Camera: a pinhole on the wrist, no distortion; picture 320 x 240 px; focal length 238.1 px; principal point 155.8 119.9 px. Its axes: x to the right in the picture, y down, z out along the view. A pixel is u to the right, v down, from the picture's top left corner.
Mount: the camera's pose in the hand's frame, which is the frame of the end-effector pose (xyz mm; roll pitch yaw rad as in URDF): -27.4 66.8 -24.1 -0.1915 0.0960 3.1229
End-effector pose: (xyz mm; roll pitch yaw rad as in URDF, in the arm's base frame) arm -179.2 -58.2 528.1 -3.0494 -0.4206 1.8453
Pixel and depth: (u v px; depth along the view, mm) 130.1 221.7 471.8
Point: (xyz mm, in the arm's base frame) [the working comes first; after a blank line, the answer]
In the camera's frame: -50.9 201.7 471.8

-463.5 1.9 170.5
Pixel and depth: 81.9 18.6 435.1
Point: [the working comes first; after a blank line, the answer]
In the camera's frame: -135.0 -185.1 435.1

-128.9 213.3 132.5
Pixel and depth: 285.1 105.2 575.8
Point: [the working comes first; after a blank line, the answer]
In the camera's frame: 312.7 -35.5 575.8

-185.0 -216.6 -101.4
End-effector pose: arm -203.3 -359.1 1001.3 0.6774 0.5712 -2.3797
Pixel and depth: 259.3 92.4 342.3
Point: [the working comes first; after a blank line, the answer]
In the camera's frame: 148.8 -39.5 342.3

-287.2 -223.4 1336.4
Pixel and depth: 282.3 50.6 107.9
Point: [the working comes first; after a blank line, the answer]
In the camera's frame: 57.3 -31.4 107.9

-182.9 -353.1 1147.6
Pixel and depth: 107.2 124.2 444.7
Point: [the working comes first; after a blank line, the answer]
In the camera's frame: -90.8 8.0 444.7

-531.0 -281.3 1250.5
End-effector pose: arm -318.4 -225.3 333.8 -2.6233 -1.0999 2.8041
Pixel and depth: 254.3 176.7 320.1
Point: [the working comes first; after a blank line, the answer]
In the camera's frame: 132.4 76.4 320.1

-462.3 -372.9 75.9
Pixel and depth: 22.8 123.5 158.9
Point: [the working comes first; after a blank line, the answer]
In the camera's frame: -88.8 2.4 158.9

-466.6 -216.2 312.0
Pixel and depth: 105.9 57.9 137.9
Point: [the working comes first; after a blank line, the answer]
In the camera's frame: -28.9 -35.9 137.9

-430.5 -179.6 258.7
